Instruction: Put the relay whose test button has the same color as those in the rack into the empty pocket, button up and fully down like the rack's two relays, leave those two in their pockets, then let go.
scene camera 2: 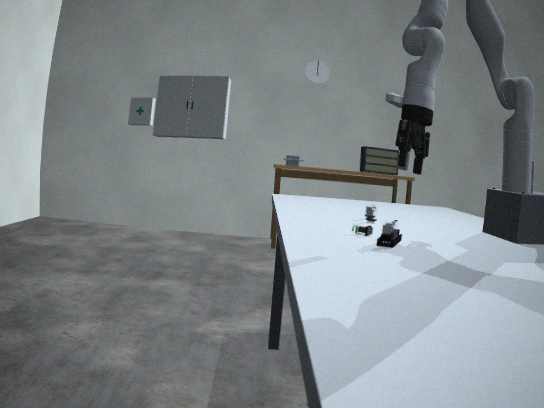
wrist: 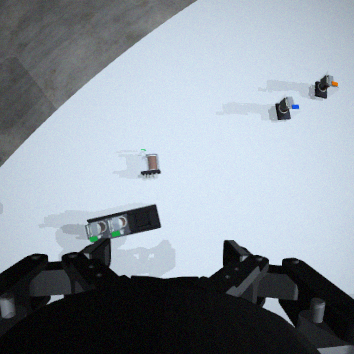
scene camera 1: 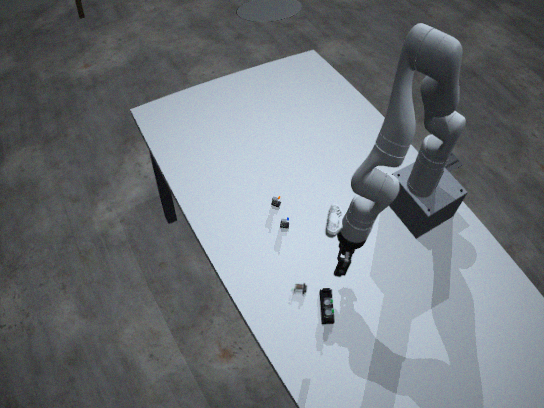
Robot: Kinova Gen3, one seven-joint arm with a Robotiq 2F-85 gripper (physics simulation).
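Frame: origin at the arm's base, x down, y back, z left, level; centimetres.
Where they show: gripper, fingertip midpoint: (scene camera 2: 409,171) (wrist: 166,251) (scene camera 1: 339,260); arm's base, link origin: (scene camera 2: 515,191) (scene camera 1: 420,186).
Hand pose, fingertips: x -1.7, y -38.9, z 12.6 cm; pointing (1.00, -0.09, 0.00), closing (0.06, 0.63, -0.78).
Things, the pixels of their top centre, and the offset from my fingertips. "spot": a spot on its surface instead. Level surfaces: height alone.
- loose green-button relay, top centre: (wrist: 148,161) (scene camera 2: 363,225) (scene camera 1: 299,286) dx +12.9, dy -9.4, dz -2.7 cm
- black rack, top centre: (wrist: 120,224) (scene camera 2: 391,231) (scene camera 1: 327,304) dx +12.7, dy -4.7, dz +5.9 cm
- empty pocket, surface spot: (wrist: 143,218) spot: dx +14.7, dy -3.5, dz +3.1 cm
- blue-button relay, top centre: (wrist: 294,100) (scene camera 2: 372,207) (scene camera 1: 285,218) dx +10.6, dy -3.3, dz -24.4 cm
- orange-button relay, top centre: (wrist: 334,78) (scene camera 1: 276,196) dx +10.6, dy -2.1, dz -33.0 cm
- white table, surface height: dx +15.0 cm
The loose green-button relay (scene camera 1: 300,288) (scene camera 2: 363,230) (wrist: 152,162) lies on its side on the table beside the rack. In the wrist view its pins point toward the rack and its green button is at the opposite end. The black rack (scene camera 1: 326,292) (scene camera 2: 389,241) (wrist: 156,218) holds two upright green-button relays in adjacent pockets; the empty pocket (wrist: 143,218) is at one end, at the right in the wrist view. My gripper (scene camera 1: 340,274) (scene camera 2: 410,170) (wrist: 166,251) is open and empty, pointing down high above the table, off to the robot-base side of the rack.
A blue-button relay (scene camera 1: 284,224) (wrist: 283,110) and an orange-button relay (scene camera 1: 275,202) (wrist: 322,88) stand upright farther along the white table (scene camera 1: 240,150). The table's long edge runs beyond the loose relay. The robot's base (scene camera 1: 425,210) stands at the opposite edge.
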